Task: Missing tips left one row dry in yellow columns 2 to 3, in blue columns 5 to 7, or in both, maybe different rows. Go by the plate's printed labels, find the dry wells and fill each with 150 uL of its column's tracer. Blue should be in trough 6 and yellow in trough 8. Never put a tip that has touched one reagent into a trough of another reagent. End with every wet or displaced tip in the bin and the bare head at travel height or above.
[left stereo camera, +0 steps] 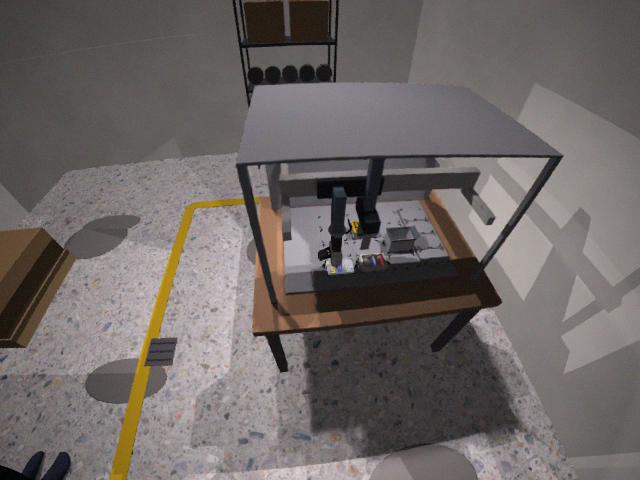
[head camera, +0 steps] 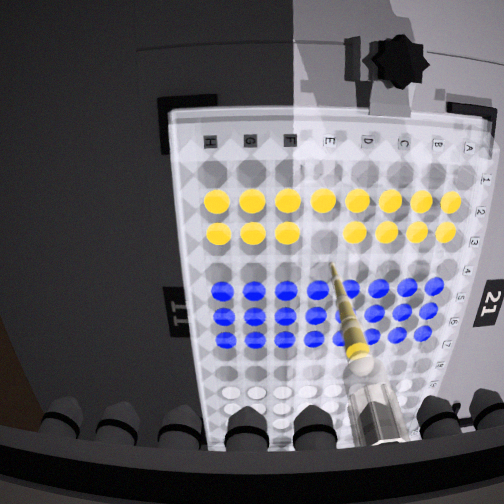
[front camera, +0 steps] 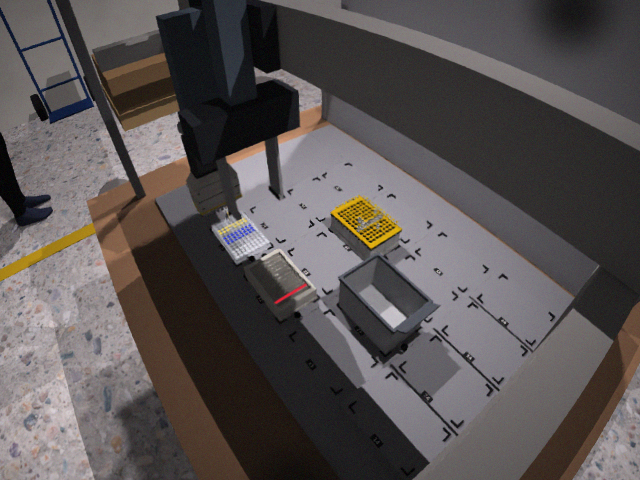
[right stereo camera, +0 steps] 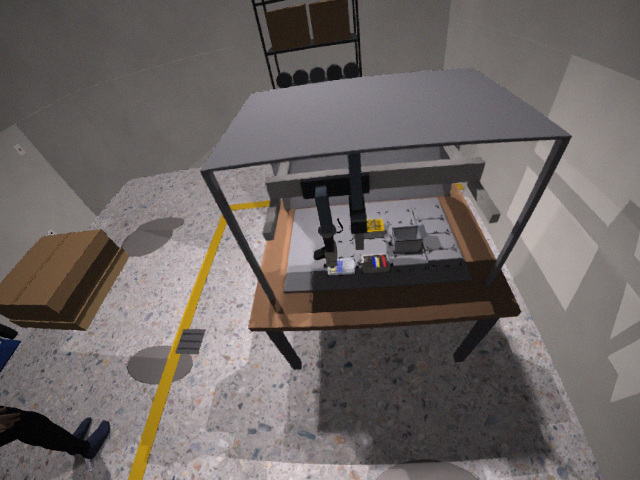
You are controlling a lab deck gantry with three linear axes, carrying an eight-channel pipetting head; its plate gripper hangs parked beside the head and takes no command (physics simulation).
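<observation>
The pipetting head (front camera: pixel 214 188) is over the plate (front camera: pixel 238 259) (head camera: pixel 182 210). In the head view one tip (head camera: pixel 345 305) with yellow liquid sits on the third nozzle from the right; the other nozzles are bare. Its end shows near E4; its height is unclear. Well E3 (head camera: pixel 325 242) looks dry; the other wells of columns 2 to 3 are yellow. Columns 5 to 7 show blue in all rows, some row D wells partly behind the tip. The parked plate gripper (front camera: pixel 255 200) is open and empty. The trough block (front camera: pixel 305 297) stands beside the plate, a red strip showing.
A yellow tip rack (front camera: pixel 379 240) (right stereo camera: pixel 374 225) stands behind the trough block. A grey open bin (front camera: pixel 361 304) (left stereo camera: pixel 400 240) stands right of the rack, with a pale patch on its floor. The right stereo view shows blue, yellow and red trough strips. A dark knob (head camera: pixel 400 62) shows beyond the plate.
</observation>
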